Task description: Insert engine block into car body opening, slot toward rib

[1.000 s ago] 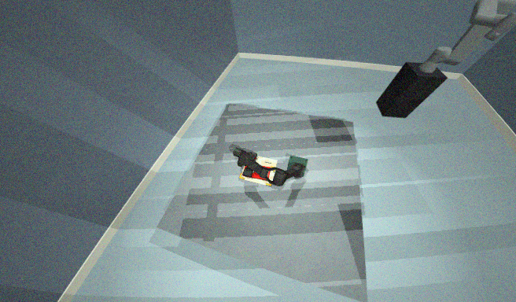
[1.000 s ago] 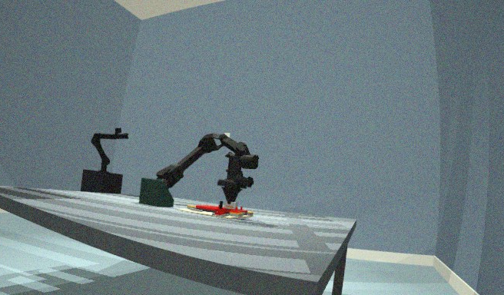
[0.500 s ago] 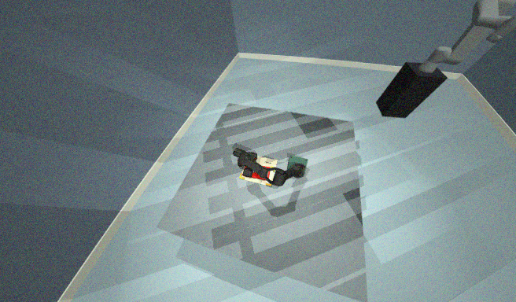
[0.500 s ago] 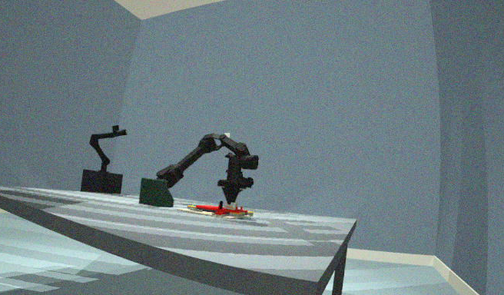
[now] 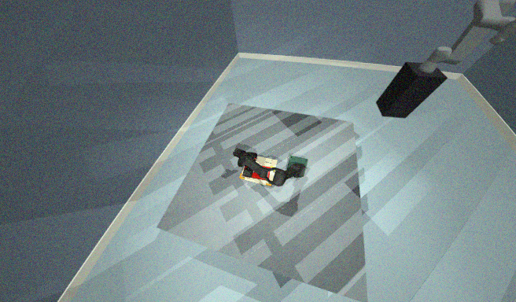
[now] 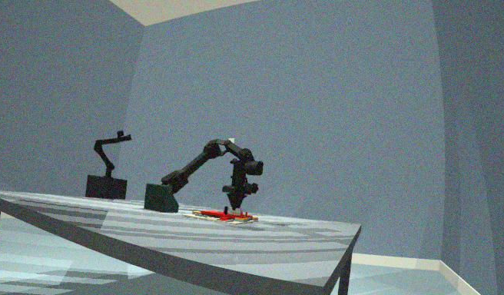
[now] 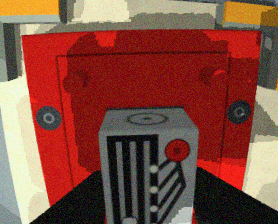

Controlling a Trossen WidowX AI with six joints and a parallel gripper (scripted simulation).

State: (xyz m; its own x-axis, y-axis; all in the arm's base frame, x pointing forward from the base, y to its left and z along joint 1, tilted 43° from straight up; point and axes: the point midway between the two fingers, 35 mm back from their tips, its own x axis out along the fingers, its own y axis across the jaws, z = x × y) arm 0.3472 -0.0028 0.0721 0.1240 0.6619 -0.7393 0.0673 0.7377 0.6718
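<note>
The small dark post lies 12 cm to the right of my gripper tip and 1 cm below it. From my gripper tip the other things lie so: grey engine block (1 cm below).
</note>
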